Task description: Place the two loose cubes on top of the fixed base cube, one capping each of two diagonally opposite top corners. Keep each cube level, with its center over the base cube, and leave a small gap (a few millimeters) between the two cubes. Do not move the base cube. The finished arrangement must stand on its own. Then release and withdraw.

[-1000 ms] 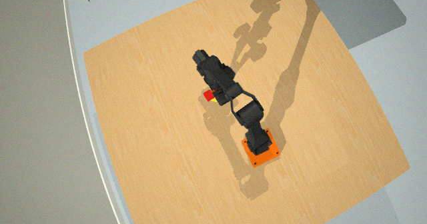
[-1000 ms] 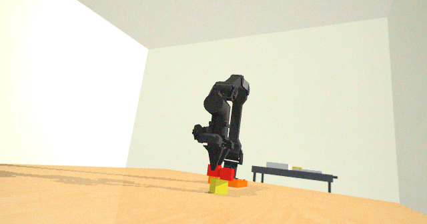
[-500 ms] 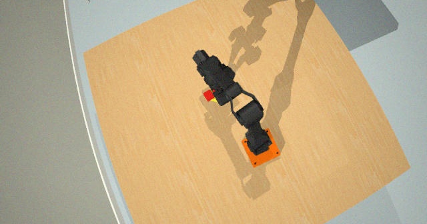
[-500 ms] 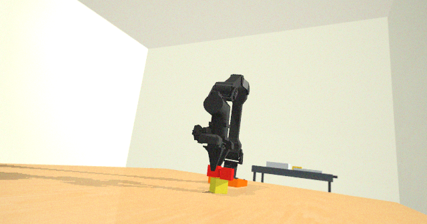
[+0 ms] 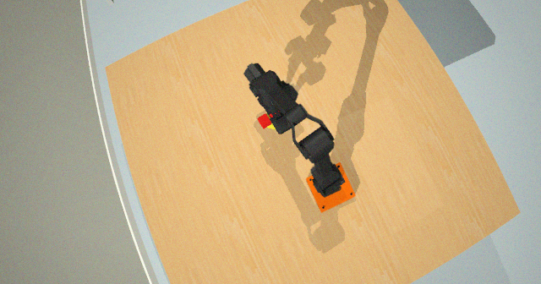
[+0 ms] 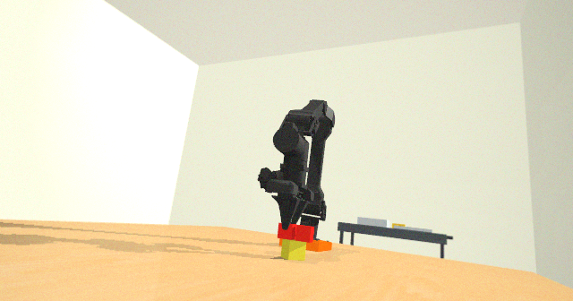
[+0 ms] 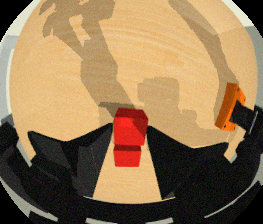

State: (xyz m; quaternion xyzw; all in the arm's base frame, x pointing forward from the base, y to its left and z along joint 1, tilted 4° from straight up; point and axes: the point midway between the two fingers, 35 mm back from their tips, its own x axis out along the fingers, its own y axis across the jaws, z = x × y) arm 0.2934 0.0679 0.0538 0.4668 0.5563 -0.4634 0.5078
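Now: gripper tip 4 cm above the yellow cube and 2 cm to the right of it.
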